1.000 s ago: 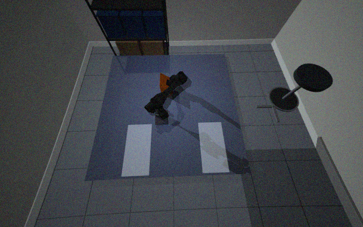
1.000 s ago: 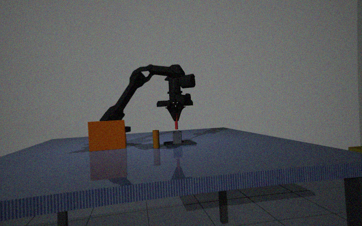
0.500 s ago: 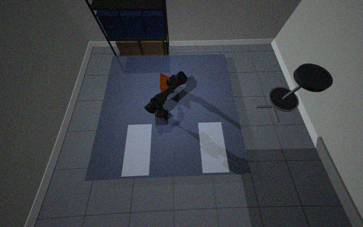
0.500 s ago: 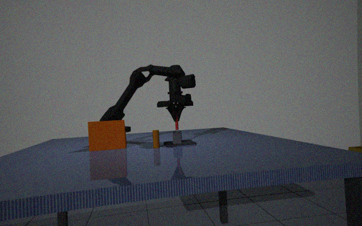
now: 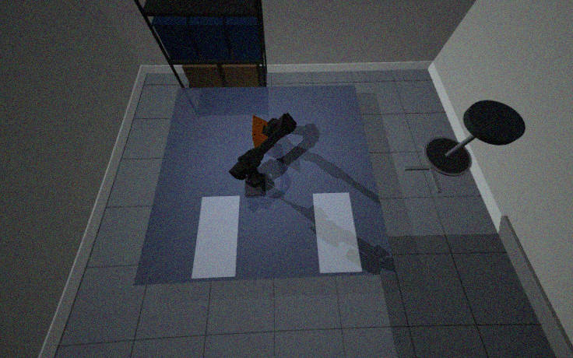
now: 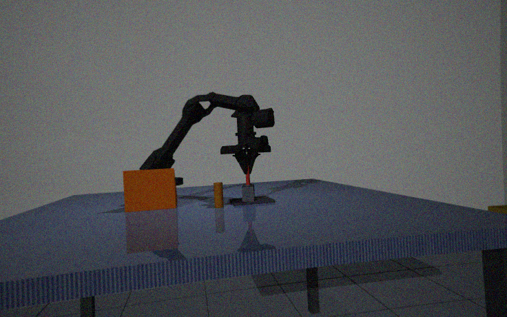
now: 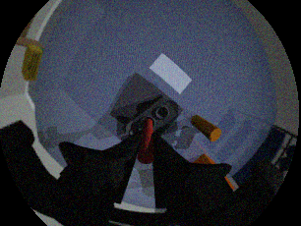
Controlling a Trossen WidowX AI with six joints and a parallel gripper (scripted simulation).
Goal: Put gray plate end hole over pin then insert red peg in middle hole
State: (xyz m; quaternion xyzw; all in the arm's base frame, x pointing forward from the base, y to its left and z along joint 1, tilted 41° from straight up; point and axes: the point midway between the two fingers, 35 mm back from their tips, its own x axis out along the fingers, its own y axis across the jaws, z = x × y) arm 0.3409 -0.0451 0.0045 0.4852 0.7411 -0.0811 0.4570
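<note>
Now: gripper tip right at the red peg. From my gripper tip the other things lie so: dark base (10 mm ahead, 20 mm to the left, 90 mm below); then gray plate (50 mm below); then orange cylinder (100 mm behind, 80 mm to the right, 60 mm below).
</note>
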